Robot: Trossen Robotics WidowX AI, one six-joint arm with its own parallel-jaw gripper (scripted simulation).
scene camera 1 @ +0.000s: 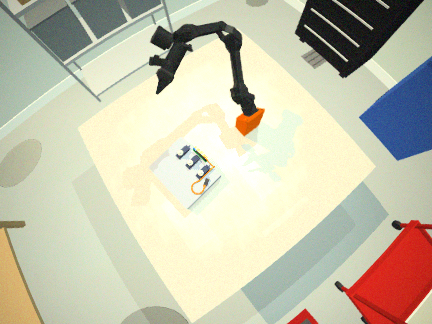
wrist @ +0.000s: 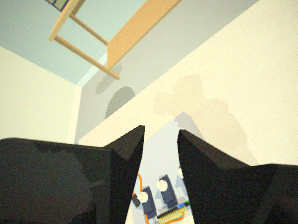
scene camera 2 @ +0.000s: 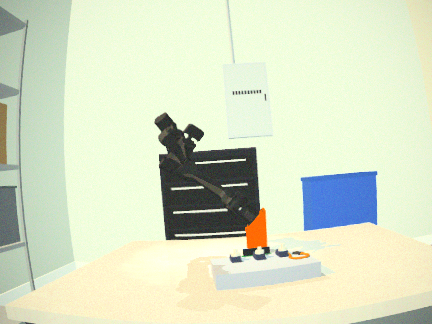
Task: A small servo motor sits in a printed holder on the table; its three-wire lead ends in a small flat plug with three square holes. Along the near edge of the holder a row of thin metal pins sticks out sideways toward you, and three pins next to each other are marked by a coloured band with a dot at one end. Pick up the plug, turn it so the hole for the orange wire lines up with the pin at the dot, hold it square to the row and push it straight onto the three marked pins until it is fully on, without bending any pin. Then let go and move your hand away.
Labels:
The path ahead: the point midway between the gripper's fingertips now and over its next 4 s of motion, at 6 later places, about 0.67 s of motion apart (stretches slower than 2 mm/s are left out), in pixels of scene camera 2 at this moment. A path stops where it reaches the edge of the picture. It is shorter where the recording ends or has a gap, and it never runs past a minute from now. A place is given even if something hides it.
The gripper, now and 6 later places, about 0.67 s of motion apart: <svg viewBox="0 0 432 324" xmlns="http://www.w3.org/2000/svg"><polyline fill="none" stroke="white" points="184,161 180,162 178,166 210,187 258,214 292,236 299,248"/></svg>

